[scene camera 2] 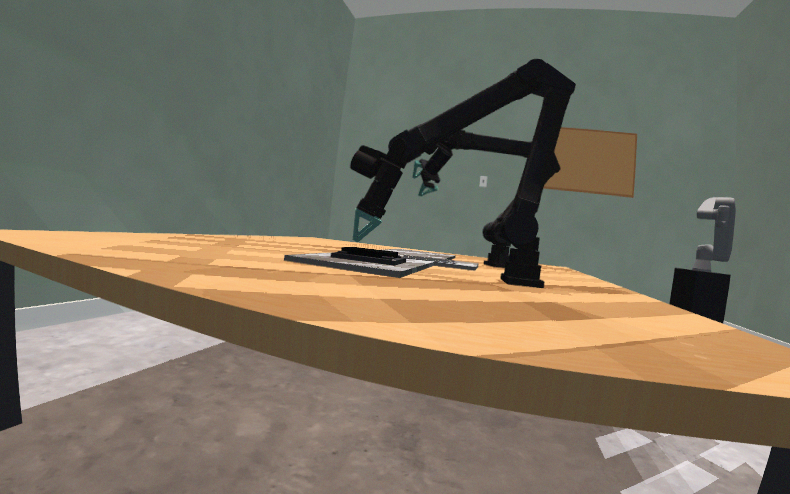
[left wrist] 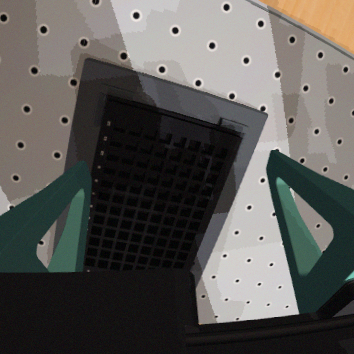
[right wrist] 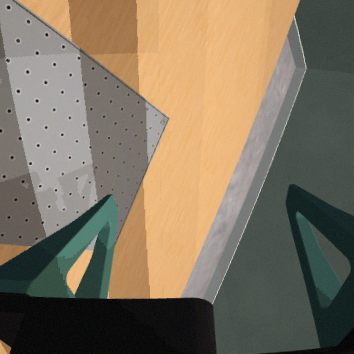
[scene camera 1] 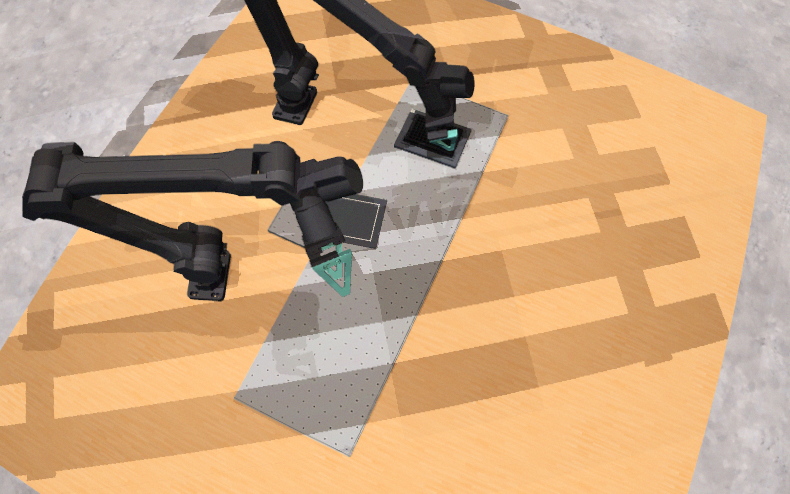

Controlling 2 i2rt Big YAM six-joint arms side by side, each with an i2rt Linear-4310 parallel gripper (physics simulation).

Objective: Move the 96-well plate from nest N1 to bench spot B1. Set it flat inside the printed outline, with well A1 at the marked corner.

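Pixels of known places: left gripper, fingertip midpoint: (scene camera 2: pixel 355 238) (left wrist: pixel 178 163) (scene camera 1: pixel 450 134); right gripper, fingertip midpoint: (scene camera 2: pixel 416 186) (right wrist: pixel 200 197) (scene camera 1: pixel 342 286); left arm's base, link origin: (scene camera 2: pixel 520 283) (scene camera 1: pixel 295 104); right arm's base, link origin: (scene camera 2: pixel 498 266) (scene camera 1: pixel 210 275).
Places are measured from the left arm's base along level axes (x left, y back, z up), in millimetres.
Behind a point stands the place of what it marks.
Observation:
The black 96-well plate (scene camera 1: pixel 417 129) @(x -7, y -335, z 35 mm) (scene camera 2: pixel 369 251) @(x 32, y -370, z 37 mm) (left wrist: pixel 150 200) @(x -9, y -382, z 33 mm) lies flat in the dark nest (scene camera 1: pixel 406 146) @(x -57, y -321, z 24 mm) (left wrist: pixel 165 81) @(x -5, y -458, z 24 mm) at the upper part of the perforated board. My left gripper (scene camera 1: pixel 447 144) @(x -16, y -420, z 63 mm) (scene camera 2: pixel 357 238) @(x -16, y -420, z 63 mm) (left wrist: pixel 178 163) @(x -16, y -420, z 63 mm) is open and empty above it. In the left wrist view one finger overlaps the plate's left edge; the other shows over bare board right of the nest. Bench spot B1 is a dark pad (scene camera 1: pixel 361 221) @(x -280, y -277, z 15 mm) with a white printed outline (scene camera 1: pixel 376 221) @(x -270, y -311, z 15 mm), partly hidden by the right arm. My right gripper (scene camera 1: pixel 343 285) @(x -524, y -333, z 278 mm) (scene camera 2: pixel 417 185) @(x -524, y -333, z 278 mm) (right wrist: pixel 200 197) @(x -524, y -333, z 278 mm) is open and empty, raised over the board.
The perforated metal board (scene camera 1: pixel 326 349) @(x -589, y -298, z 13 mm) (right wrist: pixel 50 100) @(x -561, y -368, z 13 mm) runs diagonally across the wooden table (scene camera 1: pixel 553 407) @(x -571, y -802, z 0 mm) (scene camera 2: pixel 495 326) @(x 465, y -126, z 0 mm). The right arm's wrist hangs across the pad's left part in scene camera 1. A table edge (right wrist: pixel 240 165) shows in the right wrist view.

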